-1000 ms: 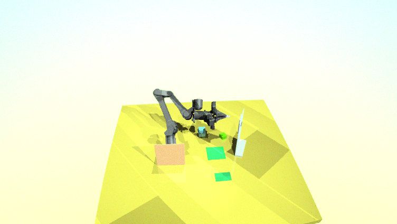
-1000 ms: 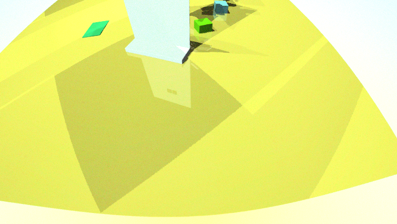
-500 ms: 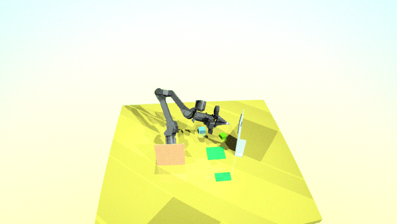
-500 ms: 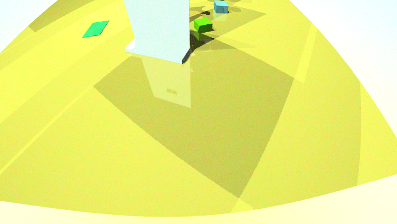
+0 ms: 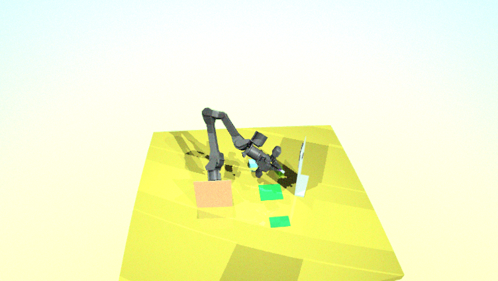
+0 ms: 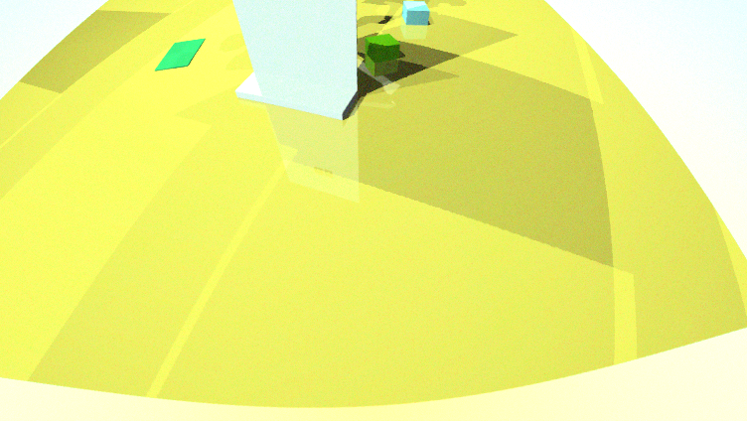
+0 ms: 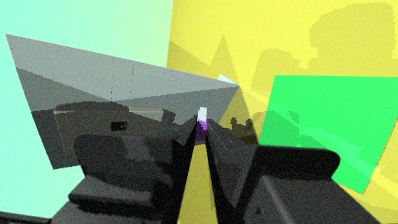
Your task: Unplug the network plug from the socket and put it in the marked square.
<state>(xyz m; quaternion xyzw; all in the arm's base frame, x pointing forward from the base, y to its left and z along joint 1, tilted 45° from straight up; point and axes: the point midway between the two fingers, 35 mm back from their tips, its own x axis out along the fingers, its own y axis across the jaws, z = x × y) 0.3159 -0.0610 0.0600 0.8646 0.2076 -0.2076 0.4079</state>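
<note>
Now: gripper tip 5 cm past the green marked square, 1 cm to the left of it and 14 cm above it. From my gripper tip the other things lie so: network plug: right at my gripper tip; then socket plate: 12 cm ahead, 3 cm to the left, 2 cm below.
</note>
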